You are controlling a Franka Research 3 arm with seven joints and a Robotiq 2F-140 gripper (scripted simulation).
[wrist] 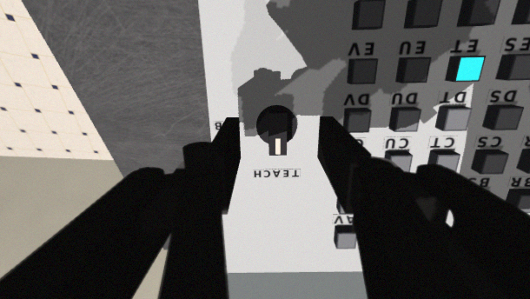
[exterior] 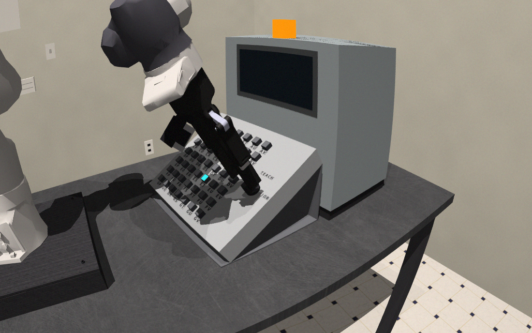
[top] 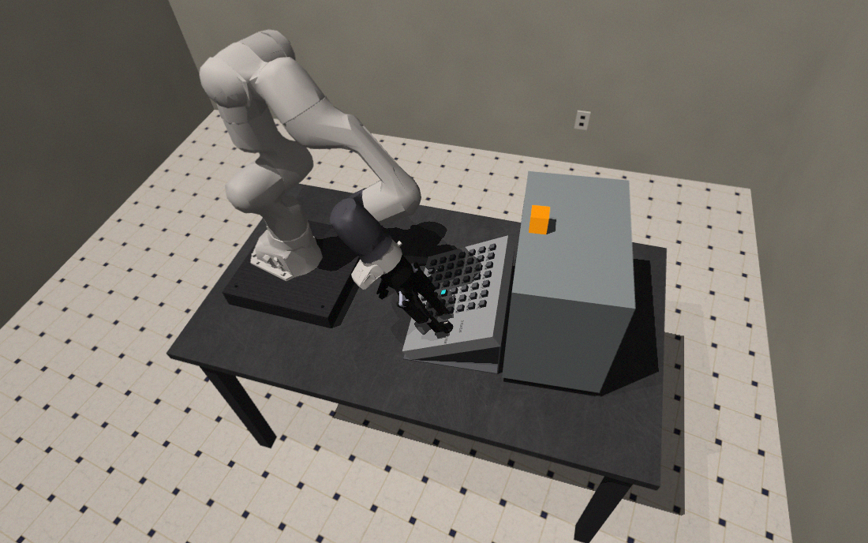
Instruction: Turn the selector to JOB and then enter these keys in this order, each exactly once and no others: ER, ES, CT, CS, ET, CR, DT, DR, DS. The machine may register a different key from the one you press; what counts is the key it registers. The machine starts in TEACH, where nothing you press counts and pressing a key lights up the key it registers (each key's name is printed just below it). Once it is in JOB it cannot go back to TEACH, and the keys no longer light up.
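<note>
The black selector knob is 30 mm ahead of my hand and 40 mm below it. From my hand the other things lie so: grey keypad console 30 mm ahead, 120 mm to the left, 90 mm below.
</note>
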